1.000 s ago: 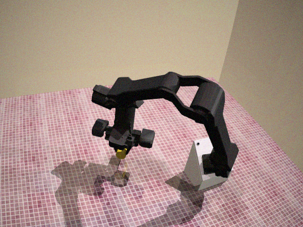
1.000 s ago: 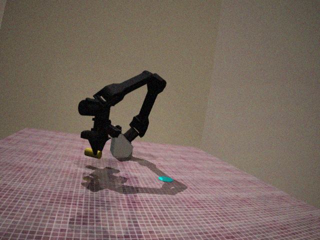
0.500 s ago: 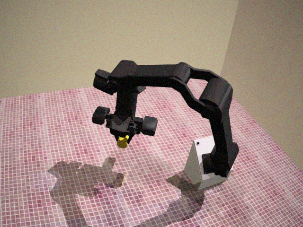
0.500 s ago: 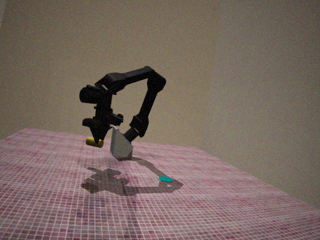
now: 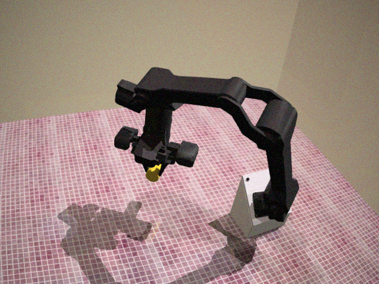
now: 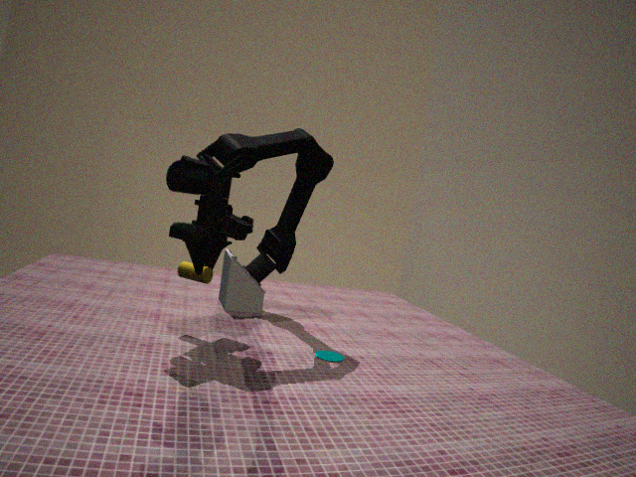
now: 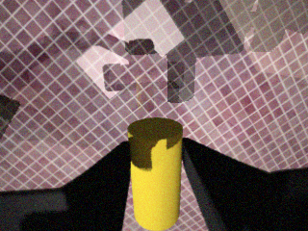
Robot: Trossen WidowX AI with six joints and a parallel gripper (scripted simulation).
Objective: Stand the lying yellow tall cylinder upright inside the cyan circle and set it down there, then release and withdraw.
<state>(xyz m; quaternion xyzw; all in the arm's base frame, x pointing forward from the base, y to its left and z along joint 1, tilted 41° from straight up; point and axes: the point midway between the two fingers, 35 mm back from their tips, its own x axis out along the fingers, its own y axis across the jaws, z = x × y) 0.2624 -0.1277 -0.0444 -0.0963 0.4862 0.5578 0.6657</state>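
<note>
The cyan circle is 70 mm ahead of my gripper tip, 270 mm to the left of it and 120 mm below it. The rest, counted from my gripper tip: yellow cylinder (10 mm behind, 20 mm to the right).
</note>
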